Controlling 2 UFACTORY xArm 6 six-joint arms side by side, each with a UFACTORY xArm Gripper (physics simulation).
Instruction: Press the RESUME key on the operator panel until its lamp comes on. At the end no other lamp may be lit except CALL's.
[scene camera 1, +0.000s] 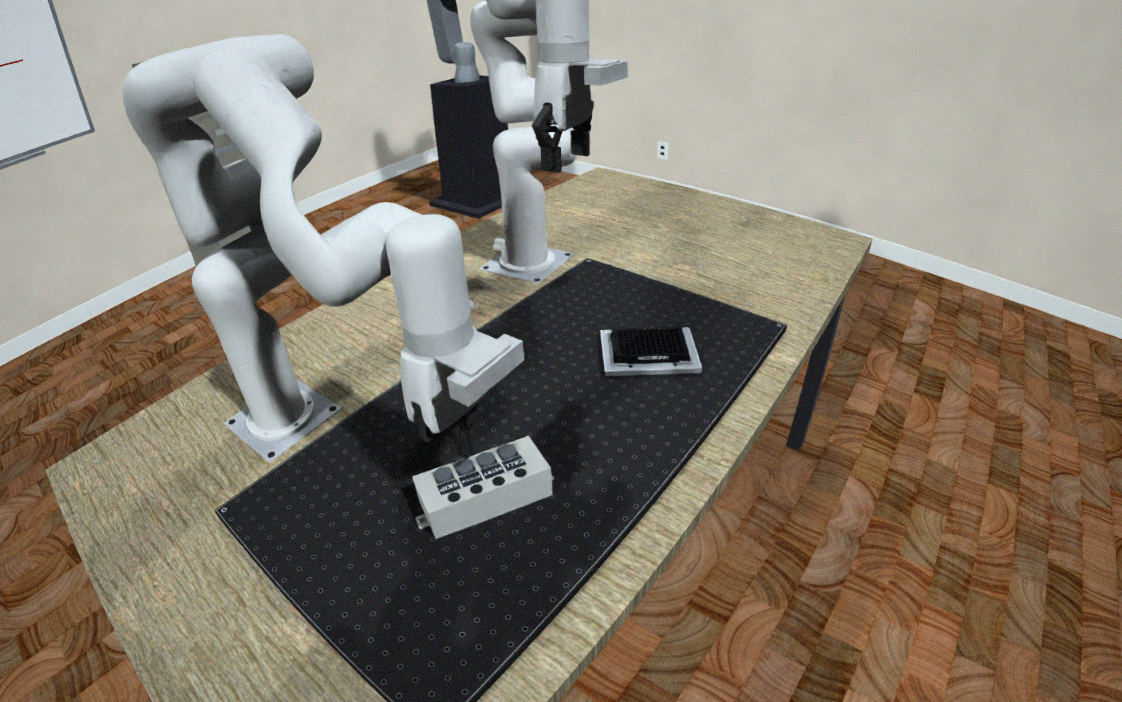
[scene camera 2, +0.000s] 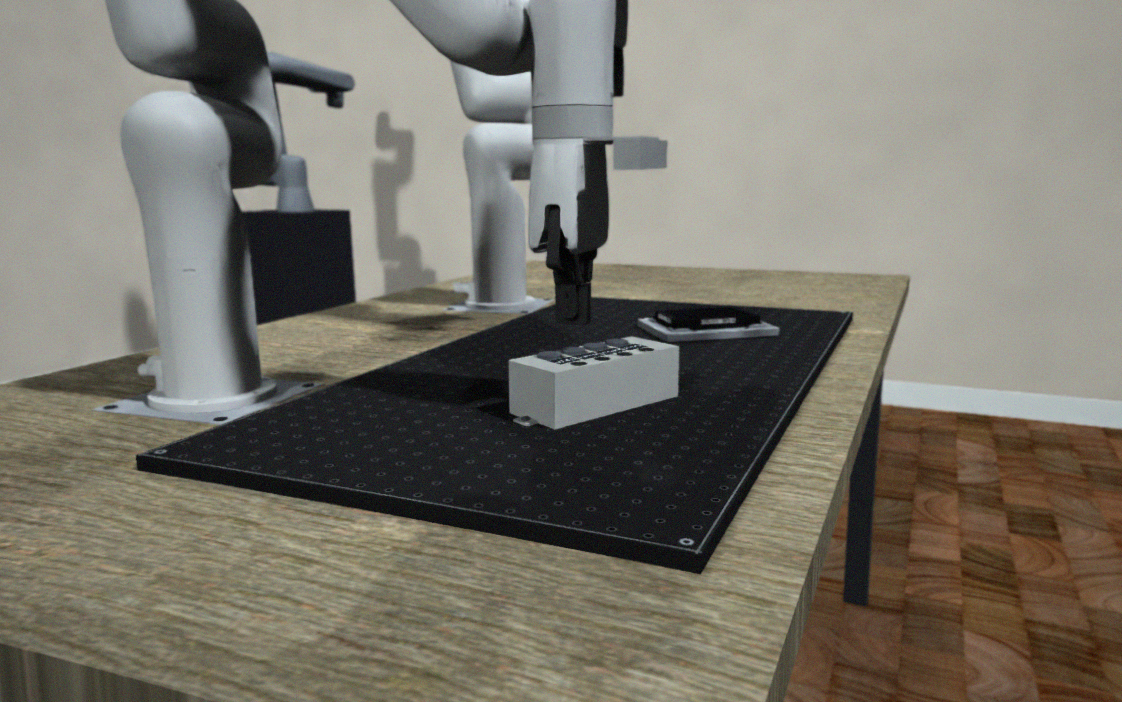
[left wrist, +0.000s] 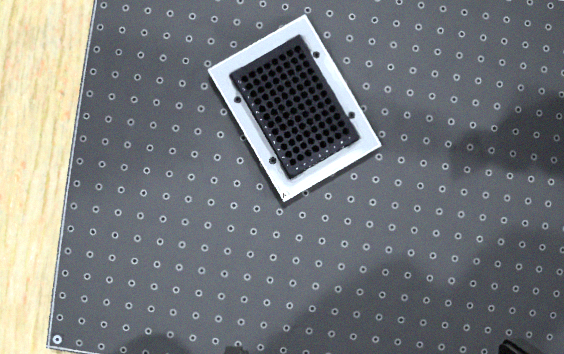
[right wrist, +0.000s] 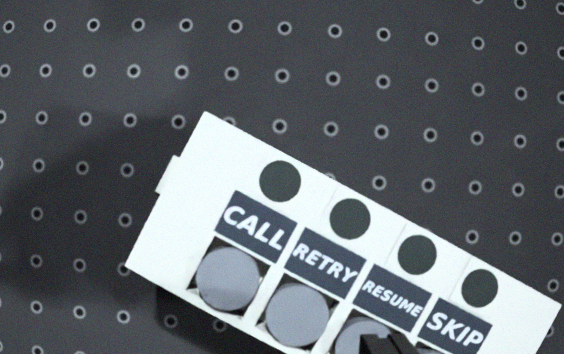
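Seen in the pictures: left gripper, fingertip midpoint: (scene camera 1: 566, 162); right gripper, fingertip midpoint: (scene camera 1: 461, 452) (scene camera 2: 573, 323); left arm's base, link origin: (scene camera 1: 527, 261) (scene camera 2: 500, 304); right arm's base, link origin: (scene camera 1: 281, 416) (scene camera 2: 215, 396).
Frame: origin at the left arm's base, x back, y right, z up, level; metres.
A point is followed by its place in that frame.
The pale operator panel (scene camera 1: 488, 506) {x -0.352, y 0.652, z 0.038 m} (scene camera 2: 616, 390) {x -0.353, y 0.652, z 0.035 m} (right wrist: 172, 225) {x -0.359, y 0.562, z 0.066 m} lies on the black mat. Its RESUME key (scene camera 1: 466, 466) {x -0.307, y 0.630, z 0.069 m} (right wrist: 353, 336) {x -0.310, y 0.627, z 0.069 m} is second from the left in scene camera 1. The RESUME lamp (scene camera 1: 475, 489) {x -0.339, y 0.655, z 0.067 m} (right wrist: 417, 254) {x -0.339, y 0.654, z 0.066 m} is dark, as are the CALL lamp (right wrist: 280, 181) {x -0.372, y 0.604, z 0.066 m}, RETRY lamp (right wrist: 350, 218) {x -0.356, y 0.629, z 0.066 m} and SKIP lamp (right wrist: 479, 288) {x -0.322, y 0.679, z 0.066 m}. My right gripper (scene camera 2: 573, 319) {x -0.305, y 0.631, z 0.095 m} (right wrist: 389, 345) {x -0.305, y 0.631, z 0.095 m} is shut and empty, its tips pointing down. In the right wrist view they cover part of the RESUME key; contact cannot be told. My left gripper (scene camera 1: 565, 158) {x -0.246, y 0.239, z 0.338 m} is open and empty, high above the table's far part.
A black well plate (scene camera 1: 650, 345) {x -0.397, y 0.237, z 0.039 m} (scene camera 2: 707, 317) {x -0.397, y 0.257, z 0.038 m} (left wrist: 295, 106) {x -0.390, y 0.227, z 0.039 m} sits on a light tray (scene camera 1: 652, 370) {x -0.419, y 0.279, z 0.022 m} (scene camera 2: 719, 333) {x -0.416, y 0.282, z 0.022 m} (left wrist: 331, 162) {x -0.333, y 0.265, z 0.025 m}, right of and beyond the panel. The perforated mat (scene camera 1: 330, 529) {x -0.176, y 0.782, z 0.013 m} (scene camera 2: 413, 463) {x -0.224, y 0.829, z 0.013 m} lies on the wooden table (scene camera 1: 140, 529) {x 0.098, y 0.959, z 0.000 m} (scene camera 2: 330, 596) {x -0.258, y 1.013, z 0.000 m}.
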